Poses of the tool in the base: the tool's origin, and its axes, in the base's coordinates. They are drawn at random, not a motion.
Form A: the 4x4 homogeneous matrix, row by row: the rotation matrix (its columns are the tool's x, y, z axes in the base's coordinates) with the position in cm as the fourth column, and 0 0 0 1 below. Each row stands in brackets.
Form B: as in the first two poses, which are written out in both.
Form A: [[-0.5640, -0.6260, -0.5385, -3.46], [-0.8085, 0.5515, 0.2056, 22.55], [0.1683, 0.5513, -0.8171, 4.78], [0, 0, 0, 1]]
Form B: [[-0.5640, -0.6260, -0.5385, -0.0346], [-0.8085, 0.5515, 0.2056, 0.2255], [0.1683, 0.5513, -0.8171, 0.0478], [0, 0, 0, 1]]
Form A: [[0.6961, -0.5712, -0.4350, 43.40], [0.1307, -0.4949, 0.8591, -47.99], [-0.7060, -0.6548, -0.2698, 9.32], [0, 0, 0, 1]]
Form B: [[0.6961, -0.5712, -0.4350, 0.4340], [0.1307, -0.4949, 0.8591, -0.4799], [-0.7060, -0.6548, -0.2698, 0.0932], [0, 0, 0, 1]]
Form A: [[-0.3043, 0.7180, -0.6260, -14.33], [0.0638, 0.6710, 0.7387, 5.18], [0.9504, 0.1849, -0.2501, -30.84], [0, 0, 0, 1]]
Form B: [[-0.3043, 0.7180, -0.6260, -0.1433], [0.0638, 0.6710, 0.7387, 0.0518], [0.9504, 0.1849, -0.2501, -0.3084], [0, 0, 0, 1]]
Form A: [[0.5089, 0.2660, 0.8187, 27.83], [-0.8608, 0.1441, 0.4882, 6.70], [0.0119, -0.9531, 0.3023, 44.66], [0, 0, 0, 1]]
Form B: [[0.5089, 0.2660, 0.8187, 0.2783], [-0.8608, 0.1441, 0.4882, 0.0670], [0.0119, -0.9531, 0.3023, 0.4466], [0, 0, 0, 1]]
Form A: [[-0.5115, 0.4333, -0.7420, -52.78], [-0.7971, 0.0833, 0.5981, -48.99], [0.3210, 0.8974, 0.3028, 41.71], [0, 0, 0, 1]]
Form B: [[-0.5115, 0.4333, -0.7420, -0.5278], [-0.7971, 0.0833, 0.5981, -0.4899], [0.3210, 0.8974, 0.3028, 0.4171], [0, 0, 0, 1]]
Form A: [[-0.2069, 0.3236, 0.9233, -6.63], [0.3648, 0.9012, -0.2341, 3.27], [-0.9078, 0.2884, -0.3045, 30.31], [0, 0, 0, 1]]
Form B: [[-0.2069, 0.3236, 0.9233, -0.0663], [0.3648, 0.9012, -0.2341, 0.0327], [-0.9078, 0.2884, -0.3045, 0.3031], [0, 0, 0, 1]]
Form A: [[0.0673, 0.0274, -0.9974, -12.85], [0.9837, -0.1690, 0.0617, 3.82], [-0.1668, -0.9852, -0.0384, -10.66], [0, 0, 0, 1]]
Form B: [[0.0673, 0.0274, -0.9974, -0.1285], [0.9837, -0.1690, 0.0617, 0.0382], [-0.1668, -0.9852, -0.0384, -0.1066], [0, 0, 0, 1]]
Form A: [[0.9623, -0.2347, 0.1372, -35.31], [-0.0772, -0.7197, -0.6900, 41.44], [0.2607, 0.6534, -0.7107, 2.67], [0, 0, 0, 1]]
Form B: [[0.9623, -0.2347, 0.1372, -0.3531], [-0.0772, -0.7197, -0.6900, 0.4144], [0.2607, 0.6534, -0.7107, 0.0267], [0, 0, 0, 1]]
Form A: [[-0.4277, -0.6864, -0.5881, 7.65], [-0.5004, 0.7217, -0.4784, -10.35], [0.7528, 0.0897, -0.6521, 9.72], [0, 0, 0, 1]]
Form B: [[-0.4277, -0.6864, -0.5881, 0.0765], [-0.5004, 0.7217, -0.4784, -0.1035], [0.7528, 0.0897, -0.6521, 0.0972], [0, 0, 0, 1]]
